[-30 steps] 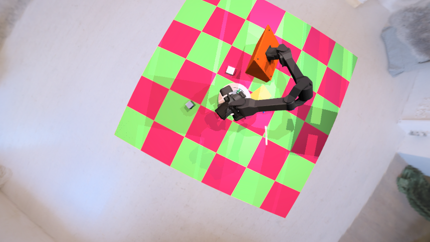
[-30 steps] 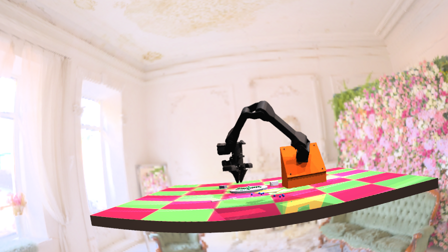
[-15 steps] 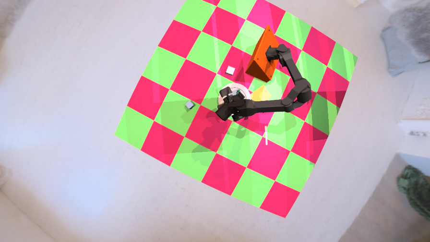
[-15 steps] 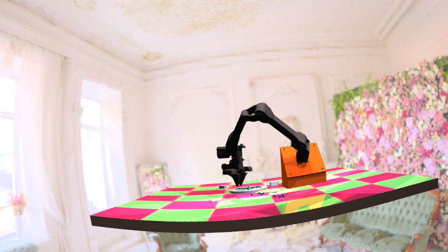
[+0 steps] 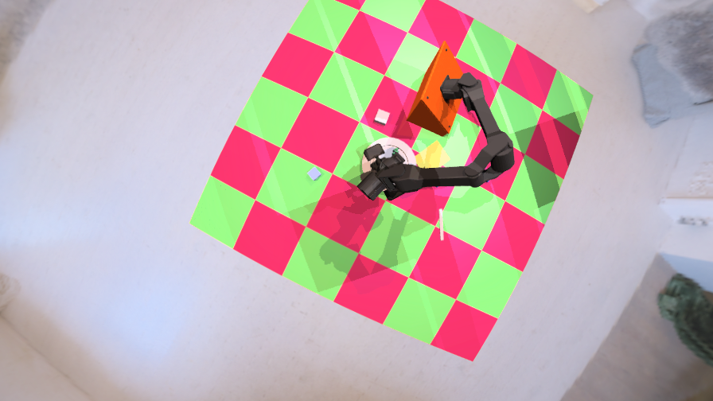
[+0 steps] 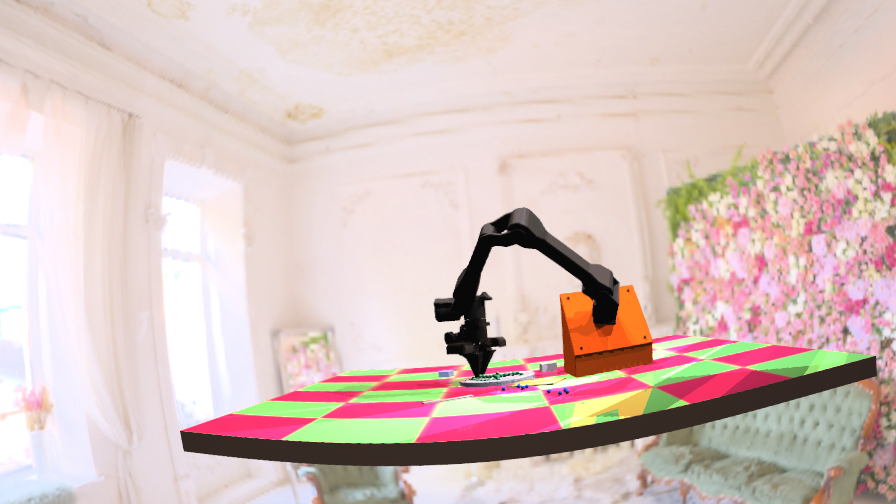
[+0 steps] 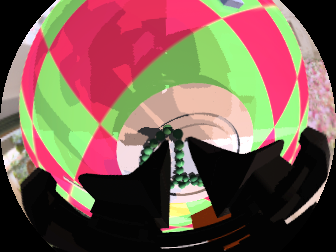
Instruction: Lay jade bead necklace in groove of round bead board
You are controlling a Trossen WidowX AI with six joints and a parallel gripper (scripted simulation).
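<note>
Right now my gripper tip is 50 mm past the round bead board, 10 mm to the right of it and 10 mm above it. Round my gripper tip: pale blue cube 210 mm to the right, 130 mm ahead, 10 mm below; white cube 180 mm behind, 110 mm to the right; yellow patch 160 mm behind, 130 mm to the left, 10 mm below.
</note>
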